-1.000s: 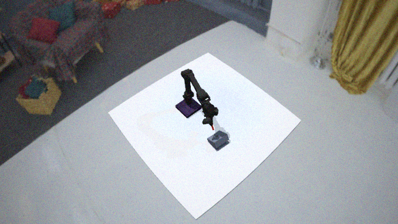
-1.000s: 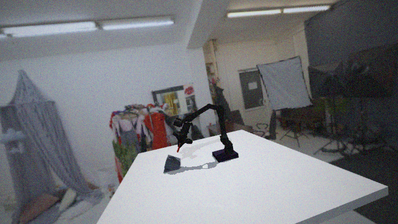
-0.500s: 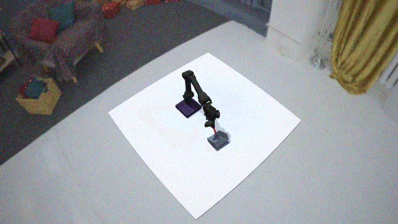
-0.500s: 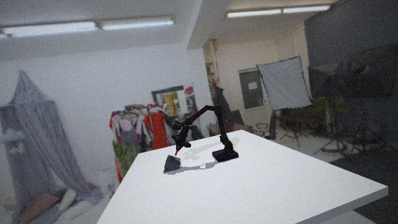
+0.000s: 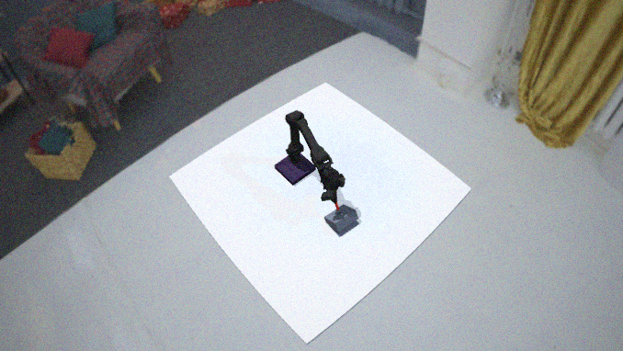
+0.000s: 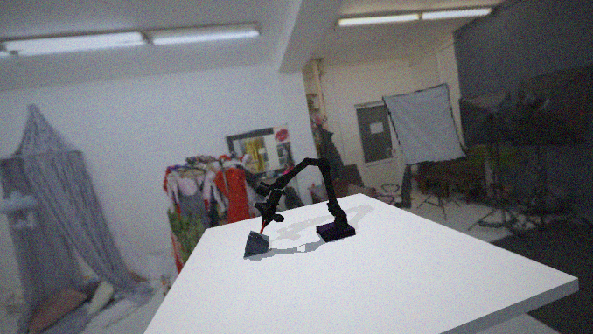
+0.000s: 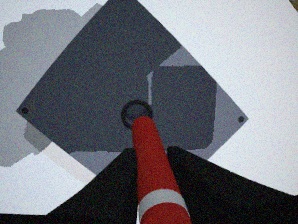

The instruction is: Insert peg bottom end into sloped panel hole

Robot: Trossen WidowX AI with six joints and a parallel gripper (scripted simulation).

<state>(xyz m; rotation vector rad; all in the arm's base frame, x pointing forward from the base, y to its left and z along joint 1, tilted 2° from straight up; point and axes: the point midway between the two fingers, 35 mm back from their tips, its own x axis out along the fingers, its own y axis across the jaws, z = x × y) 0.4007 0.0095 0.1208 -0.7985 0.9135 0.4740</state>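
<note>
Right now my gripper tip is 80 mm above the sloped panel, 50 mm short of it and 10 mm to the right of it. The rest, counted from my gripper tip: red peg 10 mm behind, 10 mm above.
</note>
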